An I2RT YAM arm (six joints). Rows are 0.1 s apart.
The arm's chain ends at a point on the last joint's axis. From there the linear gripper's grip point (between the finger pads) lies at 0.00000 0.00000 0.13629 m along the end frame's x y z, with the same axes.
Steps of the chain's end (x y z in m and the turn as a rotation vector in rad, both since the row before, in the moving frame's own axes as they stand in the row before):
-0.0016, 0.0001, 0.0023, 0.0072, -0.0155, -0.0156
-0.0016, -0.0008, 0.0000, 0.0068, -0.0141, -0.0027
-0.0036, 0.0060, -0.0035, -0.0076, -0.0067, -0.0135
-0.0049, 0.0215, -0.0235, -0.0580, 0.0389, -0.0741
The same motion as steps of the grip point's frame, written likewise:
-0.0037, -0.0009, 0.0023, 0.0072, -0.0155, -0.0156
-0.0035, -0.0017, 0.0000, 0.0068, -0.0141, -0.0027
-0.0045, 0.0070, -0.0035, -0.0076, -0.0067, -0.0135
0.0007, 0.0292, -0.0238, -0.0580, 0.0389, -0.0741

